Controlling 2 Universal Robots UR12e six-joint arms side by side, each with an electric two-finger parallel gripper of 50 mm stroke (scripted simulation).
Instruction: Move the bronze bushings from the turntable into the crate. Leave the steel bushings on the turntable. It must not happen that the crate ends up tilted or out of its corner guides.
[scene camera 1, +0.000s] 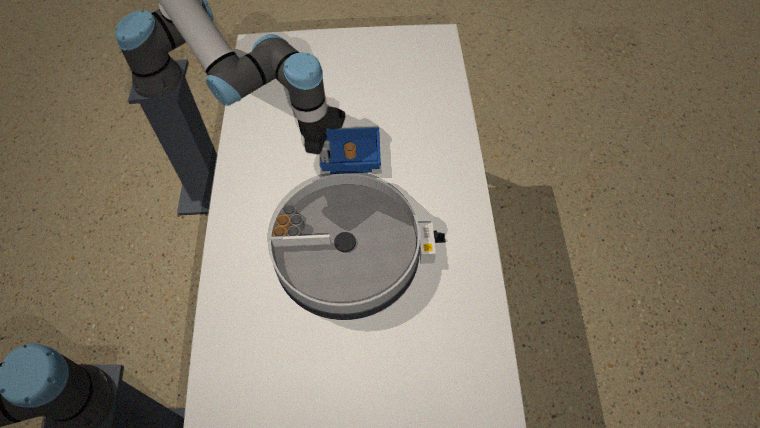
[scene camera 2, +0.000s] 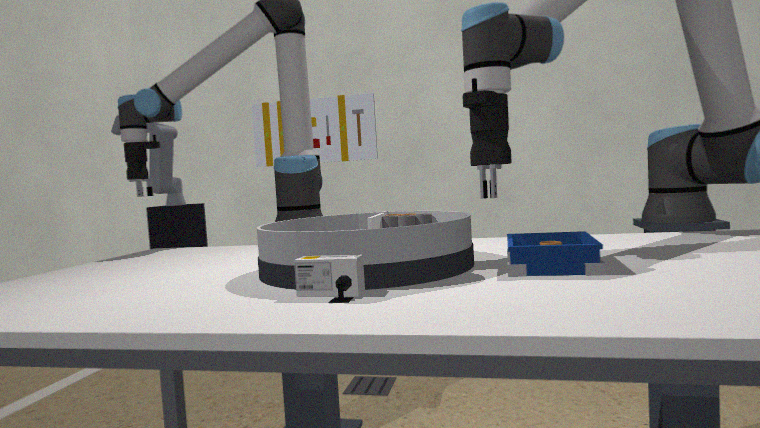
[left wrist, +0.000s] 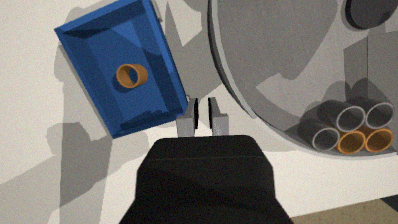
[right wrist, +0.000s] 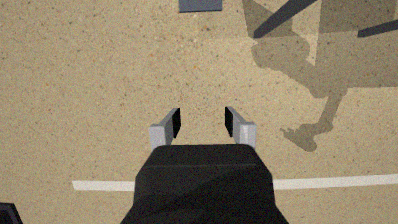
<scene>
I see my left gripper, my right gripper and a blue crate.
My left gripper also shows in scene camera 1 and in the left wrist view. My right gripper is seen too in the right wrist view.
</scene>
